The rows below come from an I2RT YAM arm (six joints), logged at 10 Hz.
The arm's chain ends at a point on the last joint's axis. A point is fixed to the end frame.
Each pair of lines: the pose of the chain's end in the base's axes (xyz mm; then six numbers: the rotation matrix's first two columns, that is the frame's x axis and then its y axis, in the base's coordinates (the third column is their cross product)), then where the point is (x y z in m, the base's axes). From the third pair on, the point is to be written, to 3 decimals.
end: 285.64 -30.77 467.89 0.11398 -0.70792 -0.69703 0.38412 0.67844 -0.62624
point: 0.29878 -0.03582 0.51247
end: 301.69 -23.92 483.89 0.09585 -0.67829 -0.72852 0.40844 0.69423 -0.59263
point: 0.31442 -0.03143 0.52824
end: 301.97 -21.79 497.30 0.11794 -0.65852 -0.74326 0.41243 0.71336 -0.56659
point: 0.314 -0.030 0.542
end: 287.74 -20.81 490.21 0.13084 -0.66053 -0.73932 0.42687 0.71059 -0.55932
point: 0.299 -0.029 0.535
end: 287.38 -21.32 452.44 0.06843 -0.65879 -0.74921 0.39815 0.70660 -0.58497
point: 0.301 -0.030 0.496
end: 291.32 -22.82 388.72 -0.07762 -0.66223 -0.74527 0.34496 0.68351 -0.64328
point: 0.311 -0.032 0.430
